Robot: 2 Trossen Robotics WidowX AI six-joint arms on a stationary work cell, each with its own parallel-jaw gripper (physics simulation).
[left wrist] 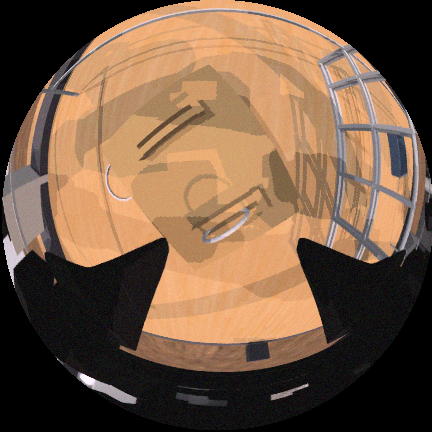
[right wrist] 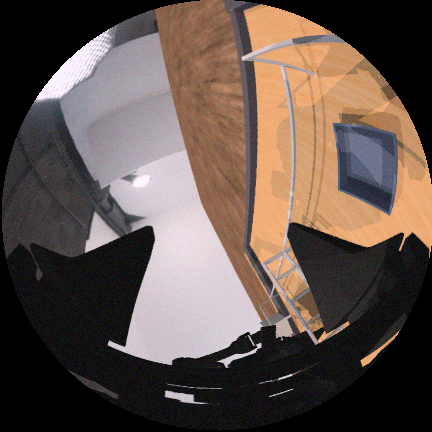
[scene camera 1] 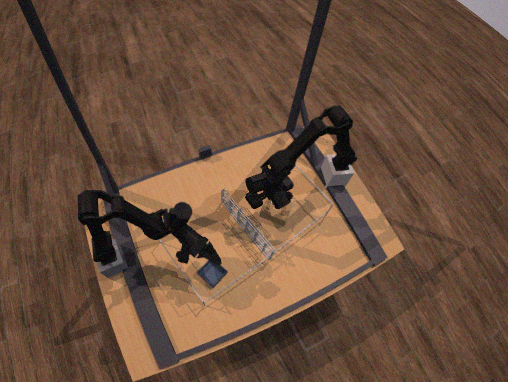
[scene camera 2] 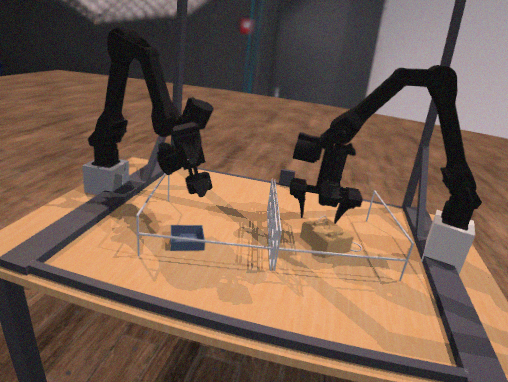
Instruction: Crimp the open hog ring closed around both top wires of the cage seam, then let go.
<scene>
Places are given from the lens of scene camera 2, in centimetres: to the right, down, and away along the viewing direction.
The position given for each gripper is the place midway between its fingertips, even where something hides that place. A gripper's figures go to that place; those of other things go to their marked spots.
left gripper (scene camera 2: 318,220): 17, 8, 97
right gripper (scene camera 2: 197,181): -12, -2, 79
tan block (scene camera 2: 324,236): 18, 11, 89
</scene>
